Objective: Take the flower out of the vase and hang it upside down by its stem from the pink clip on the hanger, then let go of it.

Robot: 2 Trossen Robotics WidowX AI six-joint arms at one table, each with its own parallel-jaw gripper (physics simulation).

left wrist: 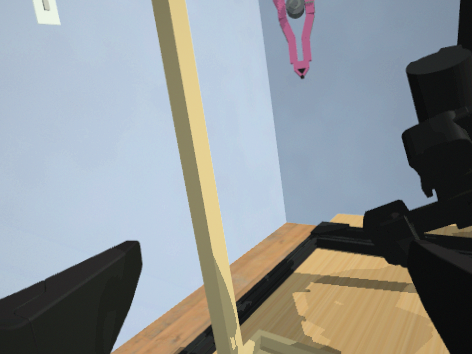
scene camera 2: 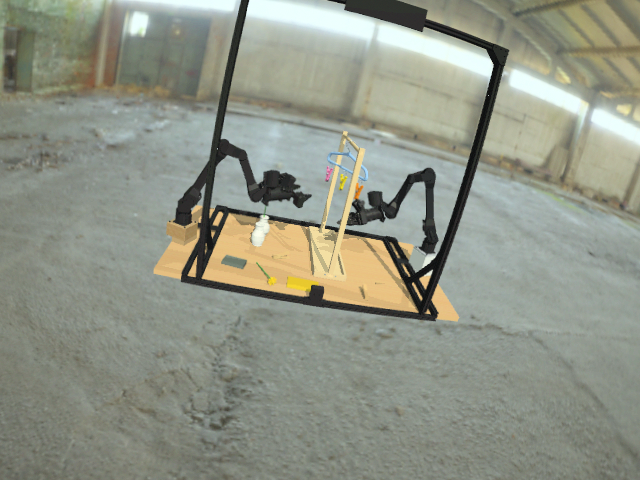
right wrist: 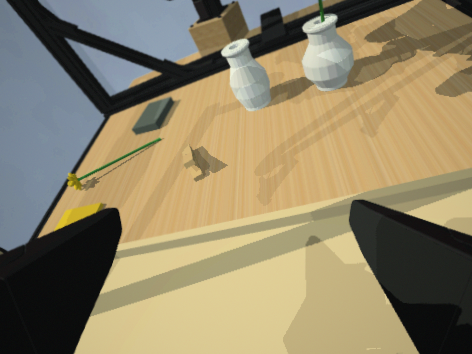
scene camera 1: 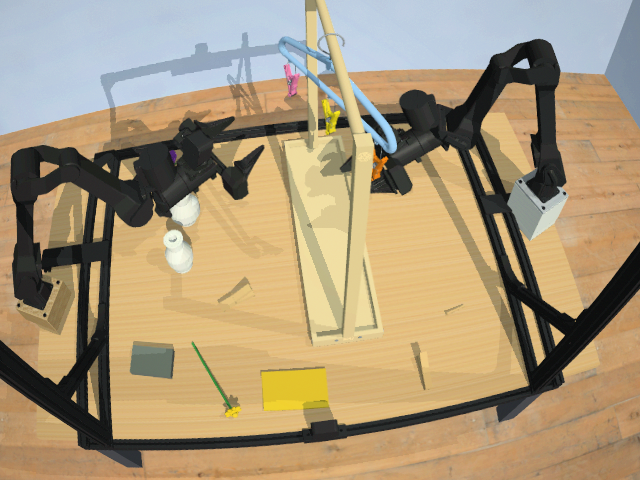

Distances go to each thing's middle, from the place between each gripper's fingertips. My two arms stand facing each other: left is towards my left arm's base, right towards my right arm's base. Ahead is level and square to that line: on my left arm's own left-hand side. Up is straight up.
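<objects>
From my left hand: stand base (scene camera 1: 322, 195), 90 mm behind, 130 mm to the right of and 250 mm below the hand; yellow pad (scene camera 1: 299, 389), 10 mm to the left of it, 250 mm below it and 410 mm behind it; grey block (scene camera 1: 147, 361), 240 mm below it, 310 mm behind it and 280 mm to the left of it.
From my right hand: stand base, 4 cm to the left of the hand and 15 cm below it; yellow pad, 15 cm below it, 18 cm to the left of it and 33 cm behind it; grey block, 15 cm below it, 23 cm behind it and 44 cm to the left of it.
</objects>
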